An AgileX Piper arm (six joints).
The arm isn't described. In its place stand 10 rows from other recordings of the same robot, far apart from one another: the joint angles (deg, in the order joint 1, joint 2, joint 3, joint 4, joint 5, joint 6), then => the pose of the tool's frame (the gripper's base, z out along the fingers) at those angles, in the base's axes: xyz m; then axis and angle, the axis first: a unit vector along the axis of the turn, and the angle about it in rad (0 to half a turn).
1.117 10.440 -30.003 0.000 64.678 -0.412 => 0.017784 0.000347 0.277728 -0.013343 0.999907 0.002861 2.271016
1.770 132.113 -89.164 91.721 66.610 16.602 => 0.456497 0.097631 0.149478 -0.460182 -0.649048 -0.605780 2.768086
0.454 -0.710 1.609 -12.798 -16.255 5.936 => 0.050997 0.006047 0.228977 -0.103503 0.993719 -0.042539 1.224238
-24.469 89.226 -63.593 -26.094 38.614 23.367 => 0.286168 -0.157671 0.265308 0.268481 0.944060 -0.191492 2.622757
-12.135 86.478 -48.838 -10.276 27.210 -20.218 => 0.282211 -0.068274 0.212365 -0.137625 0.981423 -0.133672 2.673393
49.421 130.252 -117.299 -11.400 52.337 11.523 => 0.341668 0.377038 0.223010 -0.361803 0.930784 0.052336 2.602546
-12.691 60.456 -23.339 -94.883 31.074 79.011 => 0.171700 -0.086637 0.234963 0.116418 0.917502 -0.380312 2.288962
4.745 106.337 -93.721 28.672 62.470 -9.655 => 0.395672 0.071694 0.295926 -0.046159 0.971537 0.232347 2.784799
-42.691 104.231 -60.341 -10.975 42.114 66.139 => 0.235227 -0.232799 0.157900 0.771977 0.633487 -0.052402 2.960291
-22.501 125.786 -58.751 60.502 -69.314 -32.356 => 0.327842 -0.216006 0.109596 0.483557 0.700453 -0.524917 2.109329
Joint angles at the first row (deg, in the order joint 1, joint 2, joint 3, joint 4, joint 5, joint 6):
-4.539, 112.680, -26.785, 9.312, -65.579, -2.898
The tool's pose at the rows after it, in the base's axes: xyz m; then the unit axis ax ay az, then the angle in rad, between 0 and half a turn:
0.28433 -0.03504 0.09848 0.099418 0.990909 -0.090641 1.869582
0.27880 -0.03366 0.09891 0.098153 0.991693 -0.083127 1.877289
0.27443 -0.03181 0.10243 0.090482 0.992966 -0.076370 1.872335
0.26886 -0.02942 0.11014 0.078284 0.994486 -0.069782 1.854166
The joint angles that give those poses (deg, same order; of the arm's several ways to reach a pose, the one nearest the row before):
-4.539, 112.341, -25.370, 8.627, -65.578, -2.521
-4.539, 111.618, -24.091, 7.972, -65.578, -1.903
-4.538, 110.345, -22.998, 6.930, -65.580, -1.677
-4.540, 107.993, -21.594, 5.573, -65.577, -1.677

